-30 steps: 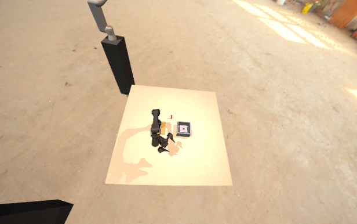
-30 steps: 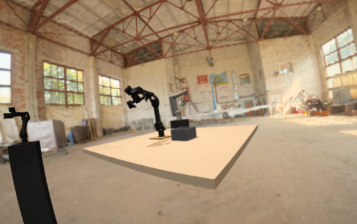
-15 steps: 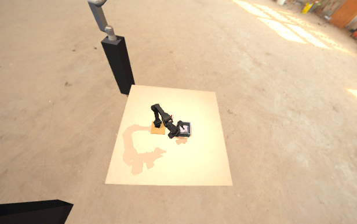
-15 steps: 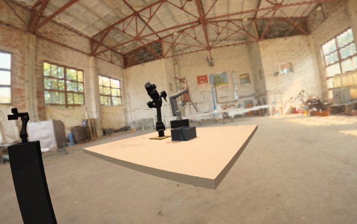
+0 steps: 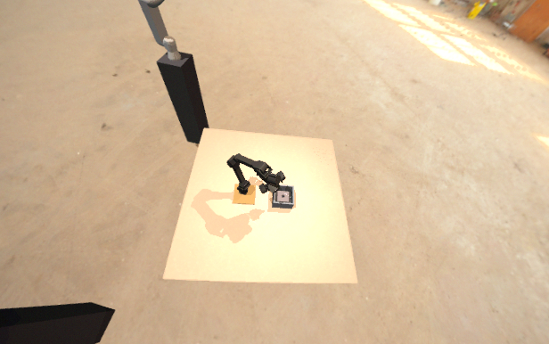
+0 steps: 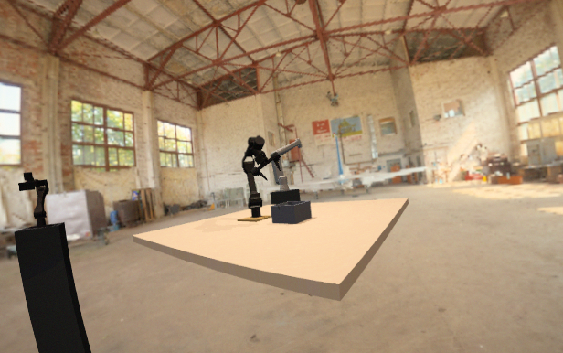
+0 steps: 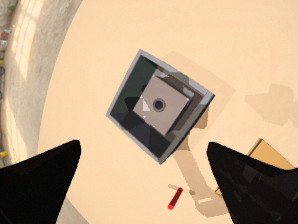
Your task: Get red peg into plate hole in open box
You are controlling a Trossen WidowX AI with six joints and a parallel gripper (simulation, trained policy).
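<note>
My gripper tip is now 110 mm past the red peg, 170 mm to the right of it and 220 mm above it. The rest, counted from my gripper tip: grey plate 70 mm ahead, 40 mm to the left, 220 mm below; dark box 70 mm ahead, 40 mm to the left, 240 mm below.
</note>
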